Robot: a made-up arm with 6 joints. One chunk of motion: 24 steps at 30 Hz.
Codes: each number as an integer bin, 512 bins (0 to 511) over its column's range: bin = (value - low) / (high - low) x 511, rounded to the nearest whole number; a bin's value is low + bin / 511 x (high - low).
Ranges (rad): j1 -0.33..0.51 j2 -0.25..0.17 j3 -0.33..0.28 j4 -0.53..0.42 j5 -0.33..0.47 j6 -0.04..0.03
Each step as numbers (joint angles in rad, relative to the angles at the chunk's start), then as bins.
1 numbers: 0.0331 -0.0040 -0.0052 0.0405 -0.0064 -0.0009
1 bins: 221 299 272 307 207 285
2 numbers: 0.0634 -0.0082 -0.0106 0.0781 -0.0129 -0.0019
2 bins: 239 294 268 327 203 278
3 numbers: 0.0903 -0.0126 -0.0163 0.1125 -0.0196 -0.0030
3 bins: 256 289 263 346 198 270
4 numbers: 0.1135 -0.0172 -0.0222 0.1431 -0.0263 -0.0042
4 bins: 270 283 258 362 194 261
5 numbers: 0.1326 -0.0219 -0.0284 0.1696 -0.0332 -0.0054
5 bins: 281 278 253 376 190 253
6 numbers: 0.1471 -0.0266 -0.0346 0.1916 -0.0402 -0.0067
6 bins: 290 272 247 388 185 243
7 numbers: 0.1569 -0.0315 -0.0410 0.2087 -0.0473 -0.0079
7 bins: 296 266 242 397 181 234
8 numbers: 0.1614 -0.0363 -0.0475 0.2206 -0.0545 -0.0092
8 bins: 299 260 237 404 176 225
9 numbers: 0.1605 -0.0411 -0.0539 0.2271 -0.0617 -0.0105
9 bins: 298 254 231 407 171 215
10 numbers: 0.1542 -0.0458 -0.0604 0.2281 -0.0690 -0.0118
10 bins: 295 248 226 408 167 206
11 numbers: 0.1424 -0.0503 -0.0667 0.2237 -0.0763 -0.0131
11 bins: 287 243 221 405 162 196
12 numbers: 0.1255 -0.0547 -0.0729 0.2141 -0.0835 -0.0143
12 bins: 277 238 215 400 157 188
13 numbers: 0.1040 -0.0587 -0.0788 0.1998 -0.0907 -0.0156
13 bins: 264 233 210 393 153 178
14 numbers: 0.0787 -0.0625 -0.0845 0.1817 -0.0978 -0.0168
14 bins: 249 228 206 383 148 169
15 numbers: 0.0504 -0.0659 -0.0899 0.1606 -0.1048 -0.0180
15 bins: 231 224 201 371 144 161
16 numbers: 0.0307 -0.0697 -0.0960 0.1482 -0.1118 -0.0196
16 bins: 219 219 196 365 139 149
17 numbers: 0.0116 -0.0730 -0.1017 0.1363 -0.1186 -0.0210
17 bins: 208 215 191 358 135 139
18 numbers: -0.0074 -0.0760 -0.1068 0.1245 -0.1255 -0.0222
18 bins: 196 212 187 352 131 130
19 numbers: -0.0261 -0.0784 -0.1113 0.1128 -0.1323 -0.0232
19 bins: 185 209 183 346 126 123
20 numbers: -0.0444 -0.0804 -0.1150 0.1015 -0.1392 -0.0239
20 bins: 174 206 180 340 122 118
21 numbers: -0.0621 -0.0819 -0.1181 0.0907 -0.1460 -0.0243
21 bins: 163 205 178 334 118 115
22 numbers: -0.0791 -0.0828 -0.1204 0.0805 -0.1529 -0.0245
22 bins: 153 203 176 328 113 113
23 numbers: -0.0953 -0.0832 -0.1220 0.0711 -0.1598 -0.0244
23 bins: 143 203 174 323 109 114
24 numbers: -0.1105 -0.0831 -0.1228 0.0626 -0.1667 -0.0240
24 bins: 134 203 174 319 104 117
